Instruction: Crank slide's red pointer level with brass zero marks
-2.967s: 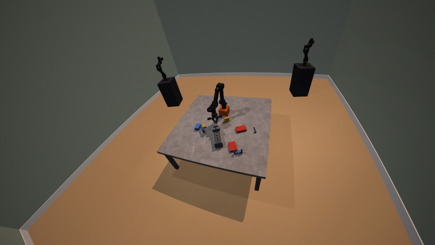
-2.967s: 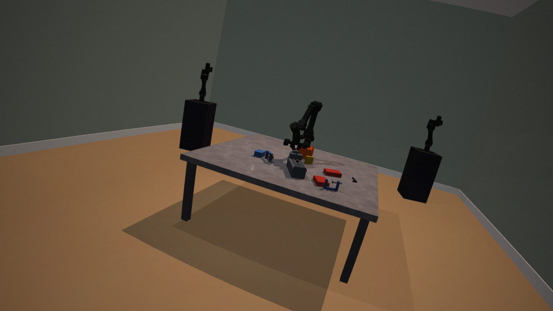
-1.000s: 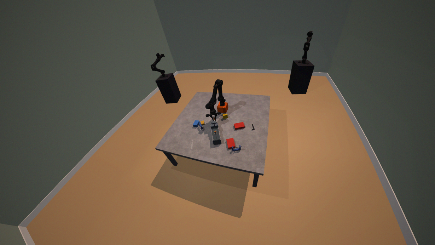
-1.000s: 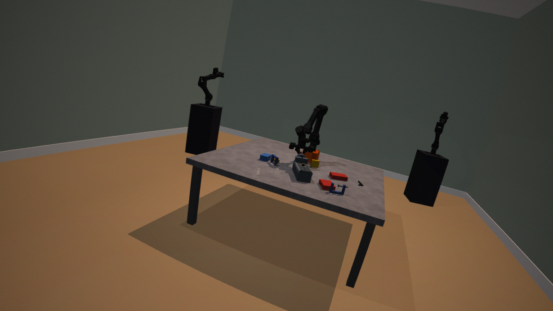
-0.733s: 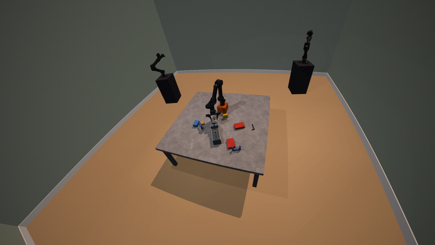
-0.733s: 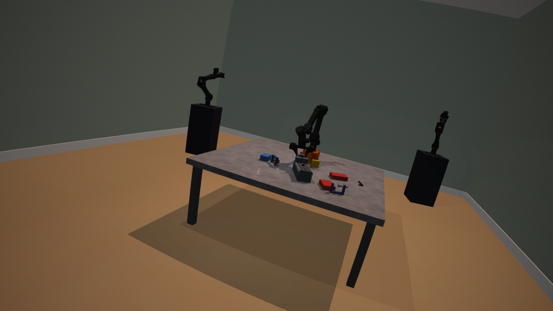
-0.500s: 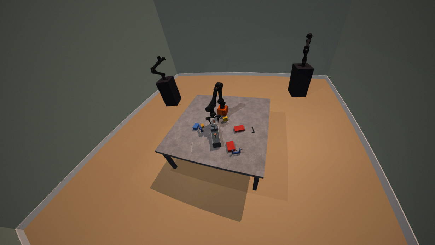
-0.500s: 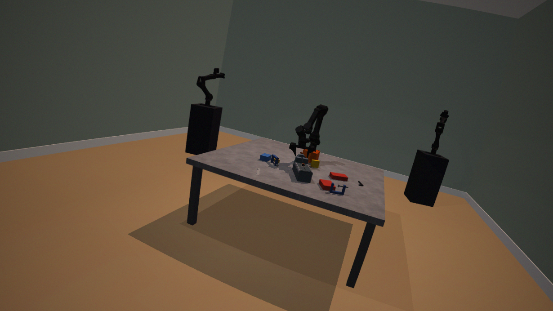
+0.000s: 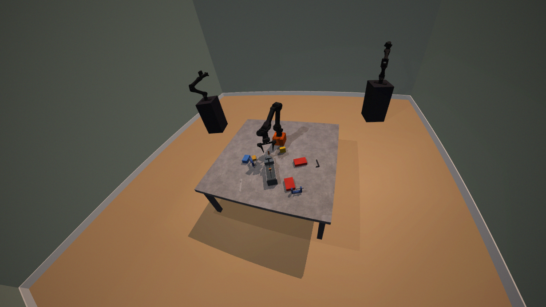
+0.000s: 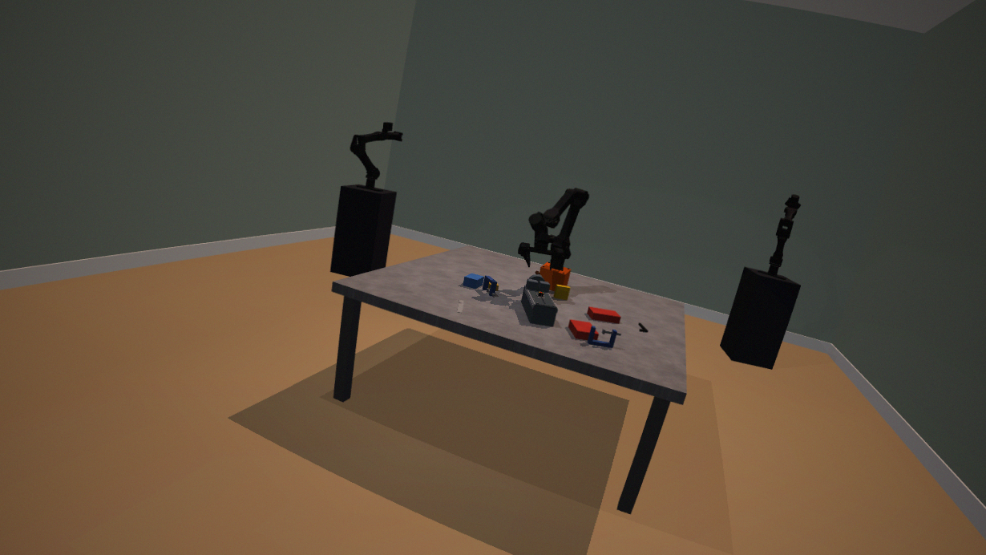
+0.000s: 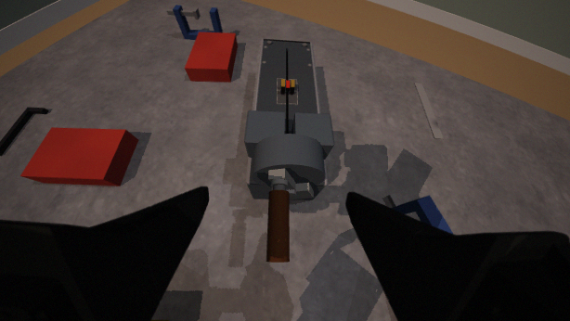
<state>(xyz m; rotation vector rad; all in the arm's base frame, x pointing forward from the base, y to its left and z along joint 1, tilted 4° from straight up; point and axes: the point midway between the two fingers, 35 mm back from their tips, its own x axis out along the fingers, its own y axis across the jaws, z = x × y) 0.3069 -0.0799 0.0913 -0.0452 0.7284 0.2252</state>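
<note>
The brown crank handle is 30 mm below my gripper tip and 10 mm behind it. The rest, counted from my gripper tip: yellow cube: 160 mm behind, 120 mm to the left, 120 mm below; red pointer: 160 mm ahead, 60 mm below, 30 mm to the left; blue block: 270 mm to the right, 130 mm below, 40 mm behind.
</note>
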